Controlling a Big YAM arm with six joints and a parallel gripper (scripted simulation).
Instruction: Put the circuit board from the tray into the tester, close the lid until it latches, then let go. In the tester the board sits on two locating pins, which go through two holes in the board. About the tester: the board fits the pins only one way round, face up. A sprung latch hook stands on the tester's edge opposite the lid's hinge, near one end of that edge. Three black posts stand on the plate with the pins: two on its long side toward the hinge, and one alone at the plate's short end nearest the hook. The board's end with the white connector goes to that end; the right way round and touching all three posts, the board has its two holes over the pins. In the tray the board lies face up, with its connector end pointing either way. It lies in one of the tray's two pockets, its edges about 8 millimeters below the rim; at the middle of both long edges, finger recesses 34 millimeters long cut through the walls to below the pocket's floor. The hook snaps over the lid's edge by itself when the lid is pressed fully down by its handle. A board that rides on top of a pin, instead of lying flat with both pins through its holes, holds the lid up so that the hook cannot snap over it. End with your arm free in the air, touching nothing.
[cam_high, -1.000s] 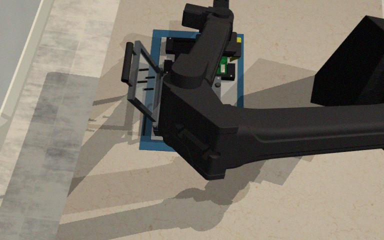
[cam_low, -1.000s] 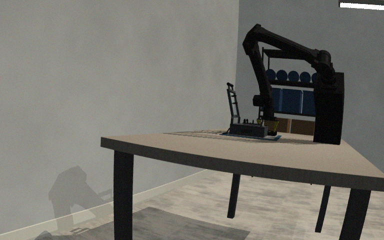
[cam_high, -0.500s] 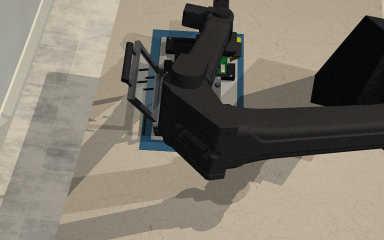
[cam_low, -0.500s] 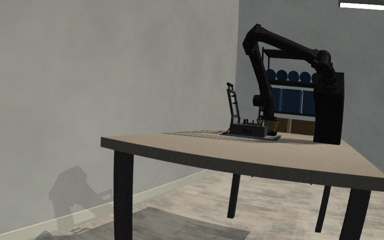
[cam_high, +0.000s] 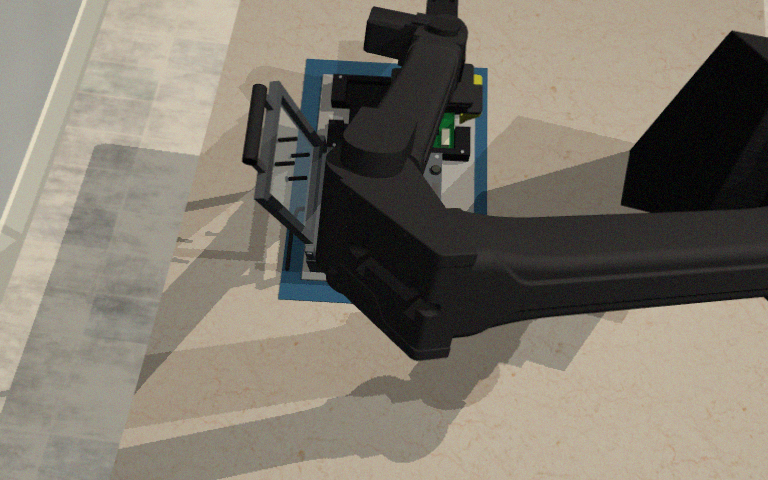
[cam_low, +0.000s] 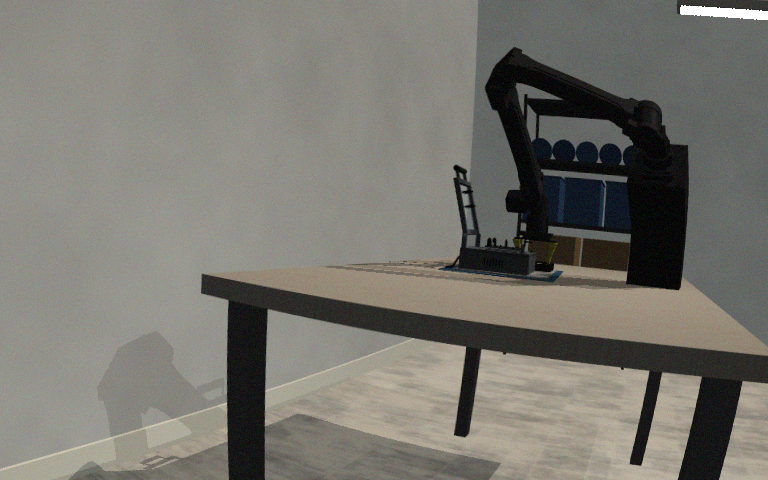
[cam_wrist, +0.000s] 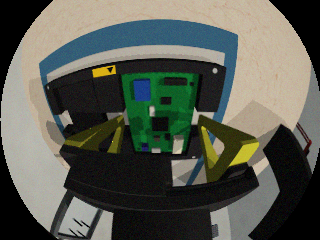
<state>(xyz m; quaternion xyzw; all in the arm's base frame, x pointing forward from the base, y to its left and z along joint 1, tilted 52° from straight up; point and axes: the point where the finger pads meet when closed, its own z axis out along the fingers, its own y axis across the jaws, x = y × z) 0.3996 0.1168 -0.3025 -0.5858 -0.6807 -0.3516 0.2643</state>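
Right now the green circuit board is right at my hand. Round my hand: see-through lid: 15 cm ahead, 20 cm to the left, 16 cm above.
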